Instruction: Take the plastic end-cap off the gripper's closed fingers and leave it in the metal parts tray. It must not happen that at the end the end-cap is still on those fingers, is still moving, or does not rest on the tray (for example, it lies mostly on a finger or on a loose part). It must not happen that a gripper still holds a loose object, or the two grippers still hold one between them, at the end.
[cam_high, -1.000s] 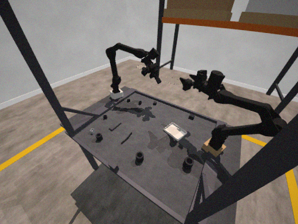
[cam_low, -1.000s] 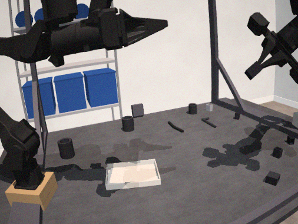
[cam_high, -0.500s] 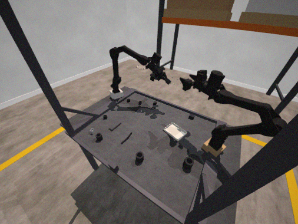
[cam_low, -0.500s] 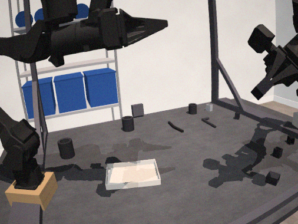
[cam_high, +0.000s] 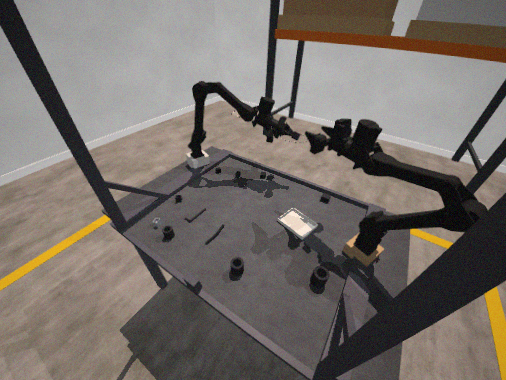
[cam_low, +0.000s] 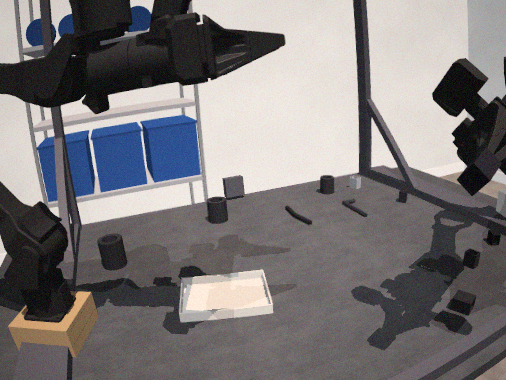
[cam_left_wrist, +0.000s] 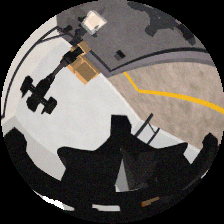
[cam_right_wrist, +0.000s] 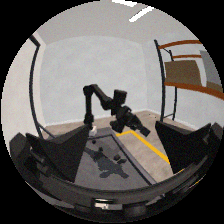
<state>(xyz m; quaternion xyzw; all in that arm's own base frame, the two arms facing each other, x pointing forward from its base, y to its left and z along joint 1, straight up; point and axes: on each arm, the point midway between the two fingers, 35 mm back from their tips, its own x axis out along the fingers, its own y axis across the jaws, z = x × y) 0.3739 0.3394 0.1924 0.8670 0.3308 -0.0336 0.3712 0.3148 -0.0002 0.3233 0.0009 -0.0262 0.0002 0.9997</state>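
The plastic end-cap lies 16 cm ahead of my right hand, 18 cm to the left of it and 12 cm below it. From my right hand the other things lie so: white metal parts tray 11 cm behind, 3 cm to the right, 37 cm below.
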